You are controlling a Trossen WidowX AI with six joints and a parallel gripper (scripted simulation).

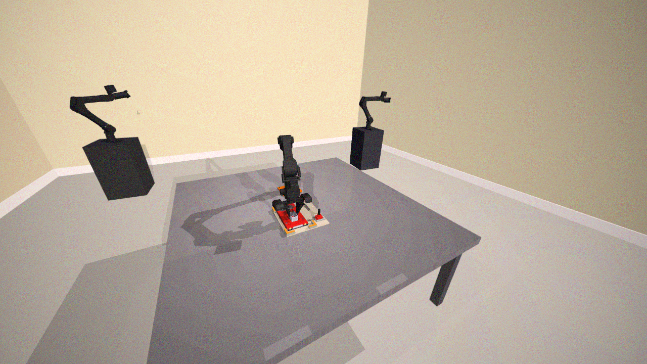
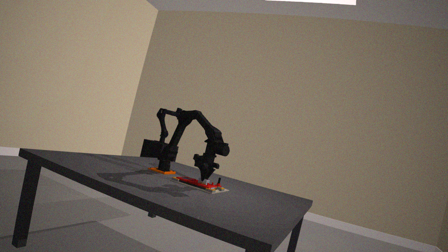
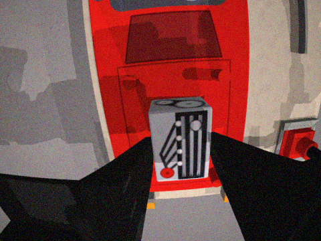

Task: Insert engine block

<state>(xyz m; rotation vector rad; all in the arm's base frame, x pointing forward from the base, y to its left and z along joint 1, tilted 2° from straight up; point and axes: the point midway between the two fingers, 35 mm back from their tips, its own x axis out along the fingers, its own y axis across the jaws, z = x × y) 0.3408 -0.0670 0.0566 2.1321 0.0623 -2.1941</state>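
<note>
Right now the engine block is 10 mm below my gripper tip.
</note>
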